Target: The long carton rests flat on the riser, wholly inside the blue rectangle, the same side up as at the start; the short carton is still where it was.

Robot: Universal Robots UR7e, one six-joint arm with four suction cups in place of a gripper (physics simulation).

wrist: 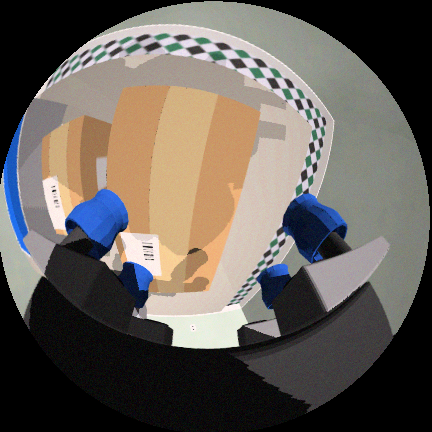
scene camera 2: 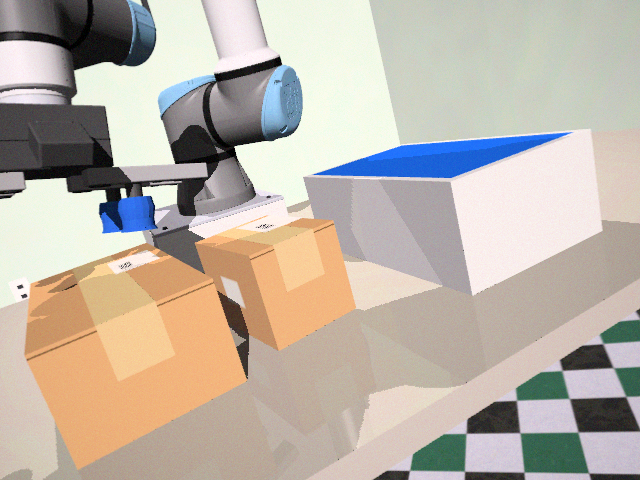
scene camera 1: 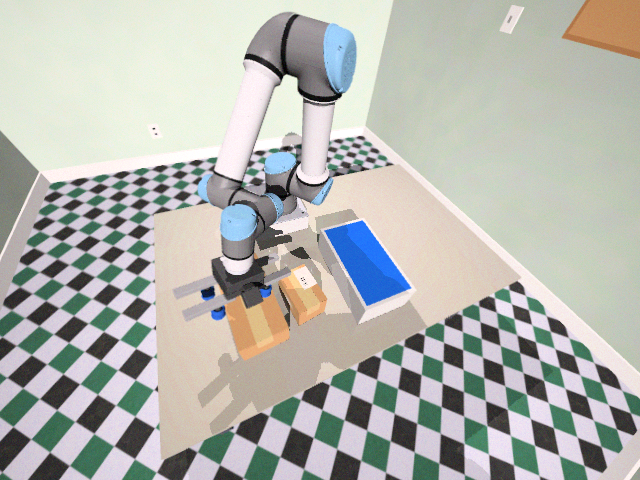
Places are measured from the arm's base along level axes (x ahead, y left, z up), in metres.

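Pixels of known places: end effector, tool point: (wrist: 204, 255) (scene camera 2: 57, 239); arm's base, origin of the base link: (scene camera 2: 218, 203).
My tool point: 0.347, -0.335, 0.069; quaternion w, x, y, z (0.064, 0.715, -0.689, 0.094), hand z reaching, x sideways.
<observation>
For each thing: its middle in the pictures, then the offset to it from my tool point, as dx, dy, dz. Level surfaces: height alone.
- long carton, body centre: (scene camera 2: 121, 324) (wrist: 171, 207) (scene camera 1: 250, 302) -0.009, +0.028, -0.110
- short carton, body centre: (scene camera 2: 271, 274) (wrist: 79, 175) (scene camera 1: 301, 294) +0.059, +0.186, -0.110
- white riser, body centre: (scene camera 2: 428, 199) (scene camera 1: 361, 266) +0.091, +0.438, -0.102
- blue rectangle, body centre: (scene camera 2: 419, 157) (scene camera 1: 364, 257) +0.091, +0.438, -0.042
- beige surface, its level: dz -0.162
The long carton (scene camera 1: 242, 330) (scene camera 2: 196, 351) (wrist: 175, 165), brown with a tape strip and a white label on top, lies flat on the beige surface. The short carton (scene camera 1: 305, 294) (scene camera 2: 310, 299) (wrist: 60, 150) stands beside it, a narrow gap apart, between it and the riser. The white riser (scene camera 1: 385, 307) (scene camera 2: 527, 217) bears the blue rectangle (scene camera 1: 367, 263) (scene camera 2: 439, 157) (wrist: 12, 200) on top. My gripper (scene camera 1: 238, 298) (scene camera 2: 126, 214) (wrist: 205, 252) is open, its blue cups a little above the label end of the long carton, holding nothing. Scene camera 2 shows a gap below two cups; the others are hidden or out of view there.
The robot's base (scene camera 1: 292, 222) (scene camera 2: 237, 211) stands behind the cartons. The beige surface (scene camera 1: 180, 341) ends at a straight edge, with the checkered floor (scene camera 1: 82, 392) beyond. The grey gripper rails reach out sideways past the long carton.
</observation>
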